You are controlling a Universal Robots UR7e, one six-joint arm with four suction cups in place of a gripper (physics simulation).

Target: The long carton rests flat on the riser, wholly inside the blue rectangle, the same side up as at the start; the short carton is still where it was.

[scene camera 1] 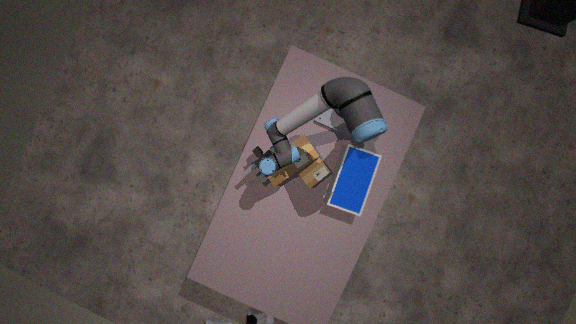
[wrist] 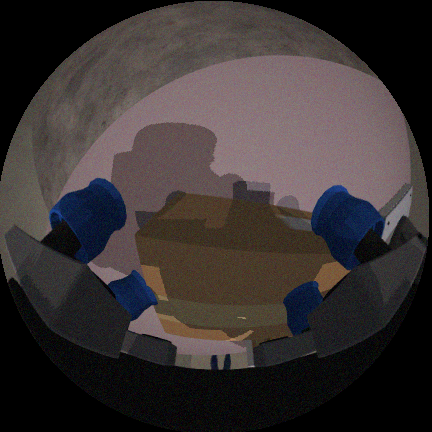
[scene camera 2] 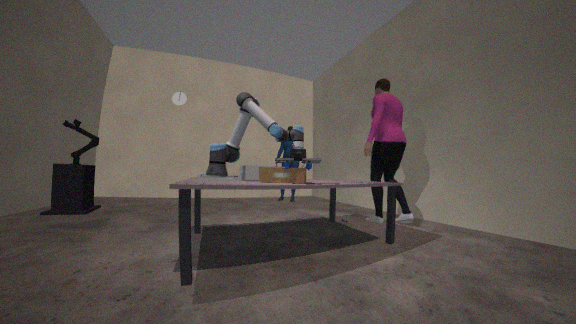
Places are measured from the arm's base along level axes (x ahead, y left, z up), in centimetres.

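Pixels of known places: hand, its tool point: (wrist: 218, 258) (scene camera 2: 298, 169); arm's base, origin of its link: (wrist: 395, 236) (scene camera 2: 216, 175).
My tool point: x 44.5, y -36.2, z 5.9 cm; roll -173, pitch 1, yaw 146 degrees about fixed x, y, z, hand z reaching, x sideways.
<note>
Ahead of a thing's pixels: the offset from my tool point to its top centre. Level surfaces: height alone.
The long brown carton @(dz +0.8, dx -4.0, dy +11.6 cm) (scene camera 1: 282, 176) (scene camera 2: 270, 174) (wrist: 235, 272) lies flat on the pink table, partly in shadow. My suction gripper (scene camera 2: 298, 165) (wrist: 220, 260) is over one end of it, with its right-hand blue cups over the top in the wrist view and its left-hand cups beyond the end. The cups are level with the carton's top and look shut on it; the exact contact is hidden. The short carton @(dz +0.8, dx -0.7, dy +27.3 cm) (scene camera 1: 309, 178) with a white label lies close beside the long one. The blue rectangle @(dz +2.7, dx -2.9, dy +49.6 cm) (scene camera 1: 356, 181) on the riser @(dz +2.7, dx -2.9, dy +49.6 cm) (scene camera 2: 250, 173) has a white border and bears no carton.
The robot's base plate (scene camera 1: 326, 120) (wrist: 398, 211) is on the pink table @(dz -9.2 cm) (scene camera 1: 260, 240) (scene camera 2: 345, 183). A person in pink (scene camera 2: 389, 120) stands beyond the table at the right, and one in blue (scene camera 2: 285, 150) behind the arm. A black pedestal (scene camera 2: 73, 187) with a small arm stands left.
</note>
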